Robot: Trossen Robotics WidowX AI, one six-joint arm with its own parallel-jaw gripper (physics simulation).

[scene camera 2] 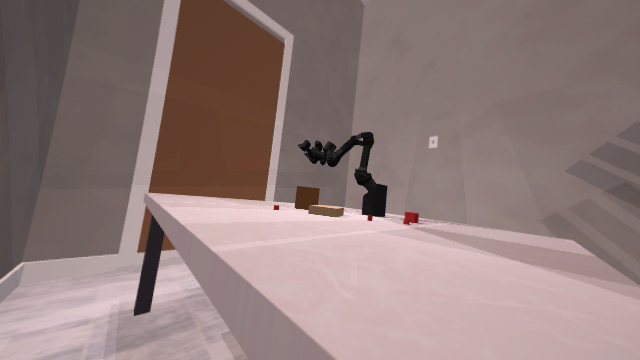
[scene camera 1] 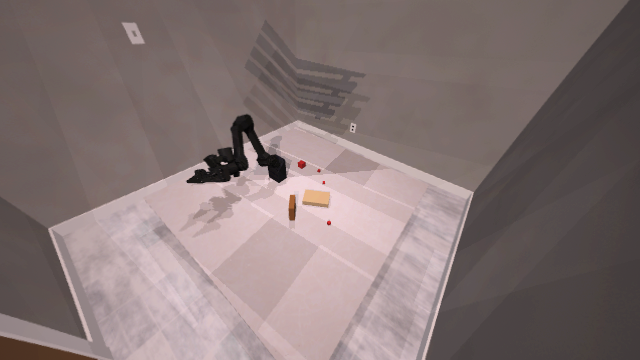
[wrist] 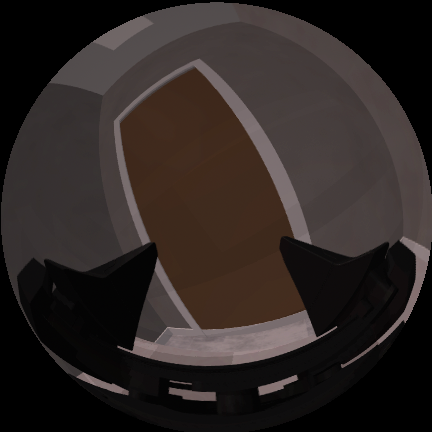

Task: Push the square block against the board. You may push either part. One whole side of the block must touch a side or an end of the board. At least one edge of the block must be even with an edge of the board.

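Where they show: gripper, fingertip midpoint: (scene camera 2: 301, 149) (scene camera 1: 193, 181) (wrist: 218, 246); arm's base, link origin: (scene camera 2: 374, 191) (scene camera 1: 275, 163).
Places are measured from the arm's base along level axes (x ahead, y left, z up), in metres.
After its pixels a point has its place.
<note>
A brown square block (scene camera 1: 292, 208) @(x 0.346, y -0.187, z -0.023 m) (scene camera 2: 306, 197) @(x 0.321, y -0.146, z -0.067 m) stands upright on its thin edge on the table. The light tan board (scene camera 1: 316, 198) @(x 0.352, y 0.007, z -0.092 m) (scene camera 2: 326, 210) @(x 0.401, y 0.075, z -0.103 m) lies flat beside it, on its right in scene camera 1. A narrow gap shows between them there; in scene camera 2 the board partly overlaps the block's lower corner. My gripper (scene camera 1: 196, 171) @(x 0.127, y -0.503, z 0.243 m) (scene camera 2: 302, 150) @(x 0.127, y -0.503, z 0.243 m) (wrist: 218, 246) @(x 0.127, y -0.503, z 0.243 m) is open and empty, raised well above the table, to the left of both parts in scene camera 1. It points level, away from them. Neither the block nor the board can be made out in the wrist view.
A red cube (scene camera 1: 301, 164) @(x 0.047, y 0.194, z -0.088 m) (scene camera 2: 411, 217) @(x 0.054, y 0.217, z -0.101 m) lies near the arm's base. Small red pieces lie on the table (scene camera 1: 265, 265) @(x 0.436, y -0.455, z -0.122 m) (scene camera 2: 320, 280) @(x 0.795, y 0.481, z -0.122 m), one (scene camera 1: 323, 182) @(x 0.279, y 0.168, z -0.109 m) behind the board and another (scene camera 1: 329, 223) @(x 0.519, y -0.077, z -0.109 m) in front of it. A brown door (scene camera 2: 220, 115) (wrist: 215, 190) stands beyond the table.
</note>
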